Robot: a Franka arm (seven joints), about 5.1 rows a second.
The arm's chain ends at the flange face. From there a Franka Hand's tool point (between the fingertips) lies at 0.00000 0.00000 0.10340 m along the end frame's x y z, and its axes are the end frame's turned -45 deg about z.
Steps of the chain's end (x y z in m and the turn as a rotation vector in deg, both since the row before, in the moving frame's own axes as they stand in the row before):
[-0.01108, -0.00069, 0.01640, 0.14, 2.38, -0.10]
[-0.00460, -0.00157, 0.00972, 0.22, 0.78, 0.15]
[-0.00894, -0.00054, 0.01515, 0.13, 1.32, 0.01]
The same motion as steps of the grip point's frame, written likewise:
[-0.00413, -0.00547, 0.01631, -1.58, 1.78, -0.10]
[-0.00087, -0.00365, 0.00971, -0.40, 0.71, 0.15]
[-0.00409, -0.00518, 0.01512, -0.84, 1.03, 0.01]

